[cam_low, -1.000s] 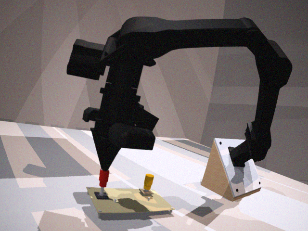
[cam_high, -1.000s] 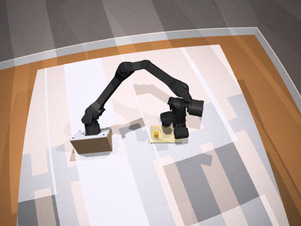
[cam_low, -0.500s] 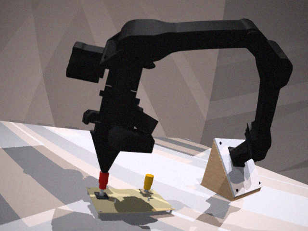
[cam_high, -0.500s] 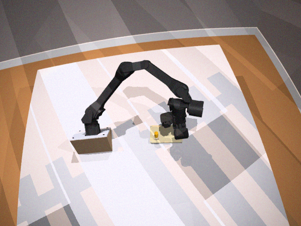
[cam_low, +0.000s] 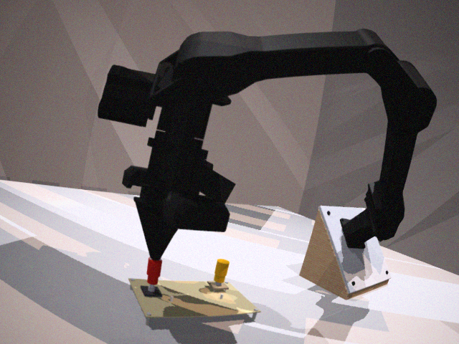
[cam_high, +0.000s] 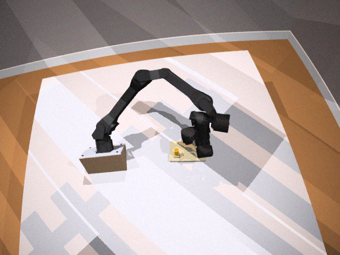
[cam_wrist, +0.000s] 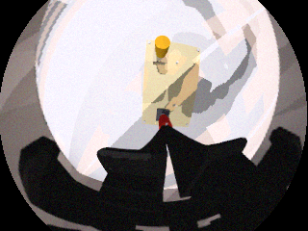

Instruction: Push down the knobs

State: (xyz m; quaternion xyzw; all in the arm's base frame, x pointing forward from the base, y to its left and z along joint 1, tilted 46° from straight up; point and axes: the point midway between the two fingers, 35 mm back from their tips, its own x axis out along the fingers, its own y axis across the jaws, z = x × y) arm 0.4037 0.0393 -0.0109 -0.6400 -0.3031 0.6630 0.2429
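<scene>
Now: gripper tip 1 cm above the red knob. The rest, counted from my gripper tip: yellow knob (11 cm behind, 1 cm to the right, 2 cm below).
</scene>
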